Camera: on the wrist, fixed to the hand. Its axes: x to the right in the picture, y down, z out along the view.
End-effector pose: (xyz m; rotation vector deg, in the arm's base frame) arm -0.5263 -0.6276 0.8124 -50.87 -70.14 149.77
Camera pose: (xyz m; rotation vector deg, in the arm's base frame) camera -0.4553 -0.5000 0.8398 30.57 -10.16 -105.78
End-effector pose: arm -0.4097 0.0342 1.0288 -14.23 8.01 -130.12
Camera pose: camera -0.4876 0.1191 0.9350 -21.55 -22.25 -39.06
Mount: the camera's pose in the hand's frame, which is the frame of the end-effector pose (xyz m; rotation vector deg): -0.0271 -0.0956 -0.1105 26.04 -33.46 84.09
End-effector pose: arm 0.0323 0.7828 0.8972 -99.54 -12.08 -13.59
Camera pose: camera -0.0242 0.6907 0.9992 -62.50 32.55 73.60
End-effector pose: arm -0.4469 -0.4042 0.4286 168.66 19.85 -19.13
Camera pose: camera -0.4738 -0.2980 0.5290 -128.45 106.56 53.22
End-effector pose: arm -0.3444 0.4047 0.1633 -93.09 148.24 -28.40
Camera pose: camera -0.2720 0.4175 0.2924 21.62 124.10 -17.96
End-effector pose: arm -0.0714 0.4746 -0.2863 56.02 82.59 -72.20
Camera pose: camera -0.1737 0.5702 -0.2364 78.15 -11.12 -33.19
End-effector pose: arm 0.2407 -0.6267 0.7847 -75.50 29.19 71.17
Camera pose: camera 0.3536 -0.7165 0.8204 2.52 74.92 134.66
